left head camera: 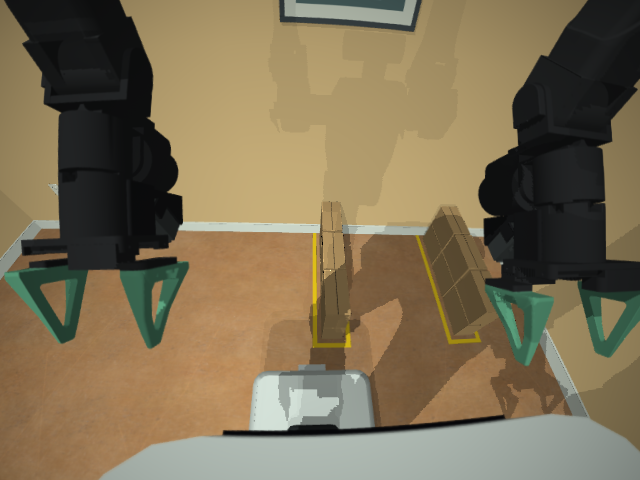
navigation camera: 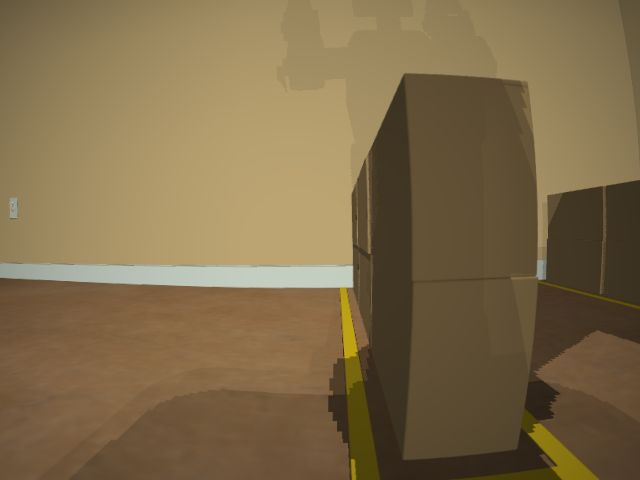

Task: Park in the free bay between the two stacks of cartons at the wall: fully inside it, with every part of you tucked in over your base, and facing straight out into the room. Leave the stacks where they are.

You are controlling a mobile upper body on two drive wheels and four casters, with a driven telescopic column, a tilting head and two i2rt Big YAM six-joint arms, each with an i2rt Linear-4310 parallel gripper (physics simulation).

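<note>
The nearer stack of cartons (left head camera: 334, 294) (navigation camera: 470, 206) stands on end to the wall, a short way in front of my base (left head camera: 312, 397), inside a yellow floor outline (left head camera: 314, 289) (navigation camera: 356, 403). The other stack of cartons (left head camera: 454, 268) (navigation camera: 576, 242) stands to the right, with its own yellow line (left head camera: 436, 289). The bay (left head camera: 395, 268) lies between the two stacks, against the wall; my base is outside it and faces the wall. My left gripper (left head camera: 105, 338) and right gripper (left head camera: 566, 353) are open and empty, hanging at the ends of arms that reach out forward.
The wall (left head camera: 232, 170) (navigation camera: 206, 155) with a white baseboard (left head camera: 248, 226) (navigation camera: 217, 274) runs behind the stacks. A side wall with a baseboard (left head camera: 566, 372) stands at the right. A framed picture (left head camera: 351, 12) hangs above. An outlet (navigation camera: 13, 208) is at the left. Floor (left head camera: 206, 320) stretches left of the nearer stack.
</note>
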